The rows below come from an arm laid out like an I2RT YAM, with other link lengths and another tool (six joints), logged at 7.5 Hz.
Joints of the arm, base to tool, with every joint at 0 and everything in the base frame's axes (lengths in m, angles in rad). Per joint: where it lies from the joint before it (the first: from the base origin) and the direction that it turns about. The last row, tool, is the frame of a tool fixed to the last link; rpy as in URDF.
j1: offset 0 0 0.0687 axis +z
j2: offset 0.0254 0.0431 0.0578 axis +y
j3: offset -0.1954 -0.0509 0 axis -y
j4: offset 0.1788 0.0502 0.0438 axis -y
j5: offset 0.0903 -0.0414 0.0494 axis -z
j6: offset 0.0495 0 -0.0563 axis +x
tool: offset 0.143 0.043 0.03 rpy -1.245 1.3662 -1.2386
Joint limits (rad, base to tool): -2.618..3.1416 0..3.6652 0..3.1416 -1.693..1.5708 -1.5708..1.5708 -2.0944..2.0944
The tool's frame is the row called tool.
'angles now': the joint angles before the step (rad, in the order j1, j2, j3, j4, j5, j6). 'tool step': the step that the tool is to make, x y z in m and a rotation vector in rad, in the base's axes. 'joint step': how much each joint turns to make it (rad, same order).
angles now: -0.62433 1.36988 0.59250 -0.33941 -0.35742 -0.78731
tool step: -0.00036 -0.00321 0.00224 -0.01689 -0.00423 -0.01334
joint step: -0.00152 -0.02684 -0.00636 -0.00513 0.01531 0.00595
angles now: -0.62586 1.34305 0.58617 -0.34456 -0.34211 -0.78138
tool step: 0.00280 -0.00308 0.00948 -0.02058 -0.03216 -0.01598
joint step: -0.00035 -0.05962 -0.01058 -0.00570 0.00546 0.01570
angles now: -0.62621 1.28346 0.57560 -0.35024 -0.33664 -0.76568
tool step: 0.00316 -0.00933 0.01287 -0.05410 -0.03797 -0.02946
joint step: -0.00119 -0.08448 -0.00767 -0.01002 0.03309 0.01366
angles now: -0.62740 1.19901 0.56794 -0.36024 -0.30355 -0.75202
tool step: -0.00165 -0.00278 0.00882 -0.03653 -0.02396 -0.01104
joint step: -0.00001 -0.07884 -0.01439 -0.02349 0.01902 0.00036
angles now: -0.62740 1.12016 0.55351 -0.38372 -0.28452 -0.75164
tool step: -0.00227 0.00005 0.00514 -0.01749 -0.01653 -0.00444
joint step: -0.00153 -0.05656 -0.01484 -0.01815 0.00530 -0.00029
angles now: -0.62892 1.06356 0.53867 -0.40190 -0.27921 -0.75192
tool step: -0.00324 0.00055 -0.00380 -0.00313 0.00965 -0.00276
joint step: -0.00021 -0.00882 -0.01571 0.00012 0.00811 -0.00297
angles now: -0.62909 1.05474 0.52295 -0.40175 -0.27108 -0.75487
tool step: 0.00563 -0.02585 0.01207 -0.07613 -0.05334 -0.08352
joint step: -0.02948 -0.05477 -0.01944 0.05890 0.05653 0.02434
